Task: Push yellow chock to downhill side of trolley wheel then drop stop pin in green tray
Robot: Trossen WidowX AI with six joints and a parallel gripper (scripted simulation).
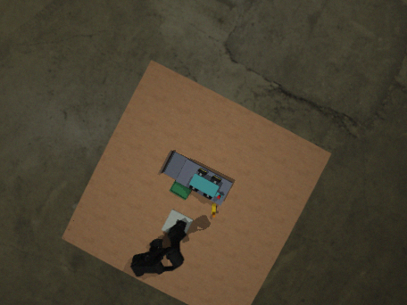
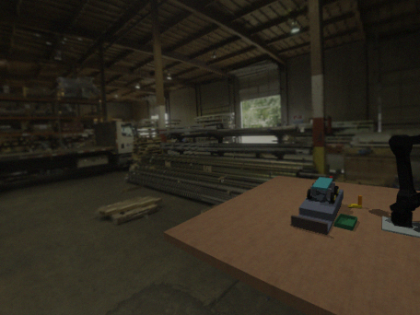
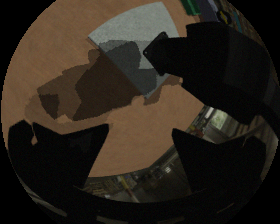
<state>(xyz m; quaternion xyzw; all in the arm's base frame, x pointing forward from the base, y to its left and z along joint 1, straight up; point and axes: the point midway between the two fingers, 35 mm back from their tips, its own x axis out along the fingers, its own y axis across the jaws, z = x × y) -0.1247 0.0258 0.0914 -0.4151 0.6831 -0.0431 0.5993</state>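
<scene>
The yellow chock lies 290 mm ahead of my gripper tip, 170 mm to the right of it and 50 mm below it. The rest, counted from my gripper tip: red-headed stop pin (410 mm ahead, 160 mm to the right, 60 mm above); grey ramp (440 mm ahead, 50 mm to the right, 30 mm below); green tray (340 mm ahead, 70 mm to the left, 80 mm below).
</scene>
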